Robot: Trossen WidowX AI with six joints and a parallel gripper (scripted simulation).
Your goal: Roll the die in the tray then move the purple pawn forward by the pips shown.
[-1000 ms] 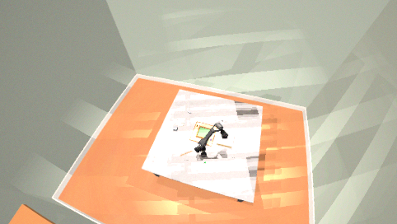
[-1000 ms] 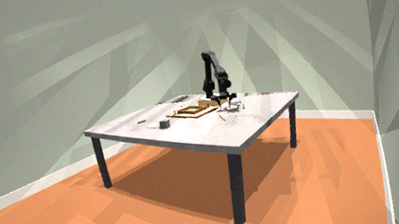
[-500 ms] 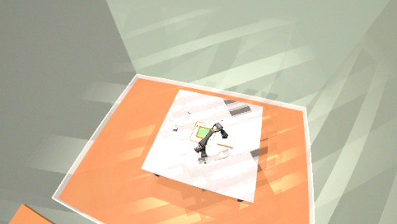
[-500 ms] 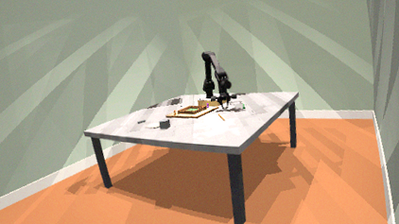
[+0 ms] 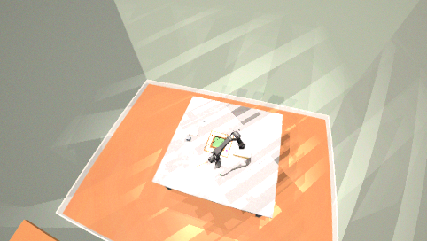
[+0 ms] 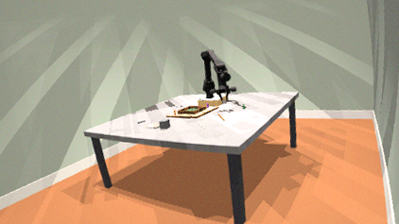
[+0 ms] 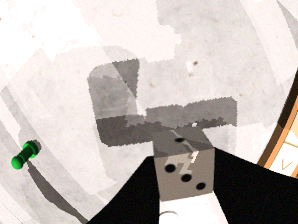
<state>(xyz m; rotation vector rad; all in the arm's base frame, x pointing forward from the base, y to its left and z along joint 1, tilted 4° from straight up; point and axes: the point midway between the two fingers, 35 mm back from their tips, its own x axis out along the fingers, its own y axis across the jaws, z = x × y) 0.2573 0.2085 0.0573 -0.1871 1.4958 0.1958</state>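
My gripper tip is now 17 cm to the left of the purple pawn, 9 cm past it and 3 cm above it. Also, from my gripper tip: thin wooden stick (18 cm ahead, 6 cm below, 3 cm to the left); green piece (12 cm to the left, 5 cm below, 4 cm behind); pale die (right at my gripper tip).
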